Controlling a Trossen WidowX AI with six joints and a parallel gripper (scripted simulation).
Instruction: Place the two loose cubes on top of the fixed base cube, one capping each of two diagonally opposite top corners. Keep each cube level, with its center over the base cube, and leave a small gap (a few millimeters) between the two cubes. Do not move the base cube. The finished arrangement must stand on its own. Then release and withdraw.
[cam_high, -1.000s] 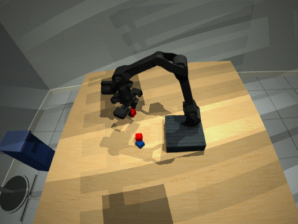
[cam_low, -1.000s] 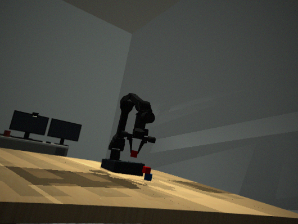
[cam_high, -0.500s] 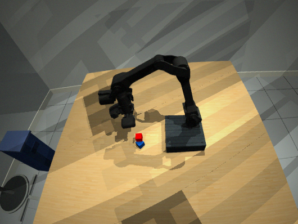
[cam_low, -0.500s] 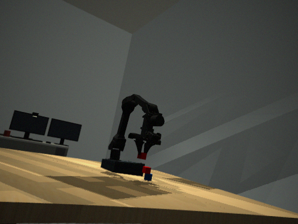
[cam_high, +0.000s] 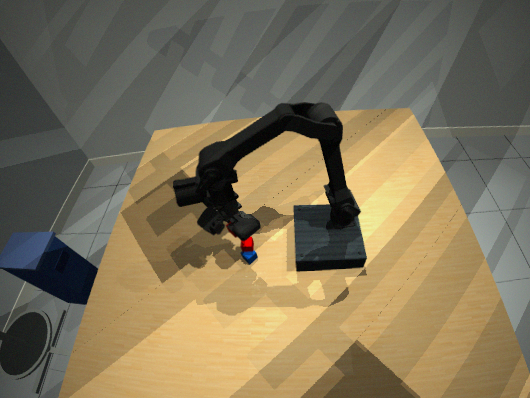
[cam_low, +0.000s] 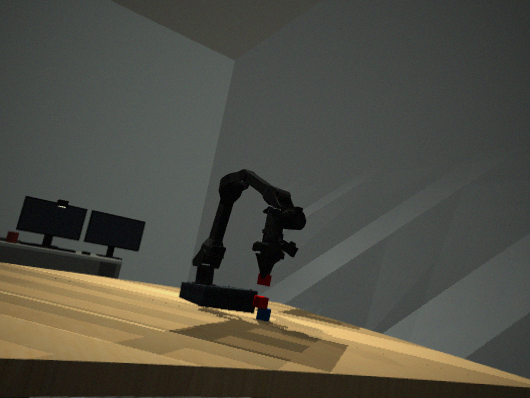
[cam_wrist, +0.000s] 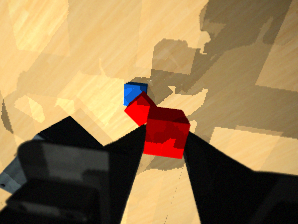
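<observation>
Now: the blue cube 100 mm below my gripper tip, 40 mm to the left of it and 20 mm behind it.
</observation>
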